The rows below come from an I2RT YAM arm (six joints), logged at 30 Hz.
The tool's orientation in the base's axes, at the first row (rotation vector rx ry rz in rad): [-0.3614, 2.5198, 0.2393]
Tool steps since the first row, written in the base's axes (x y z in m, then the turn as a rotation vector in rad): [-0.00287, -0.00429, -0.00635, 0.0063, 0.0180, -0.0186]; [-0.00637, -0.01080, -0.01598, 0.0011, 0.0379, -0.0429]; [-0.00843, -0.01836, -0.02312, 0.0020, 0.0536, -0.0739]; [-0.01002, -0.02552, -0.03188, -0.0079, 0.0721, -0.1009]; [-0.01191, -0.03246, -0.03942, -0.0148, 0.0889, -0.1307]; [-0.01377, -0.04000, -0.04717, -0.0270, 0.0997, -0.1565]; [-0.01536, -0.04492, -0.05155, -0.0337, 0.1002, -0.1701]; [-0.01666, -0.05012, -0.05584, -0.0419, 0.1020, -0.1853]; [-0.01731, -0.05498, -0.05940, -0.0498, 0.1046, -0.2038]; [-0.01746, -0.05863, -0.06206, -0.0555, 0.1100, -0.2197]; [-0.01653, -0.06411, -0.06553, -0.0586, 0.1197, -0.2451]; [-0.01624, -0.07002, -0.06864, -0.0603, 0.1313, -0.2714]
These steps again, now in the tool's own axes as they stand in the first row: [0.00677, -0.00376, 0.00264, 0.0019, 0.0134, 0.0229]; [0.01636, -0.00973, 0.00709, 0.0158, 0.0317, 0.0450]; [0.02360, -0.01691, 0.00999, 0.0295, 0.0434, 0.0747]; [0.03131, -0.02400, 0.01455, 0.0489, 0.0615, 0.0962]; [0.03851, -0.03068, 0.01802, 0.0680, 0.0769, 0.1212]; [0.04594, -0.03796, 0.02153, 0.0901, 0.0885, 0.1386]; [0.05069, -0.04253, 0.02307, 0.1031, 0.0898, 0.1464]; [0.05523, -0.04745, 0.02462, 0.1179, 0.0926, 0.1550]; [0.05876, -0.05218, 0.02599, 0.1342, 0.0958, 0.1666]; [0.06114, -0.05583, 0.02718, 0.1467, 0.1012, 0.1780]; [0.06348, -0.06163, 0.02915, 0.1616, 0.1091, 0.1996]; [0.06622, -0.06760, 0.03038, 0.1755, 0.1182, 0.2231]
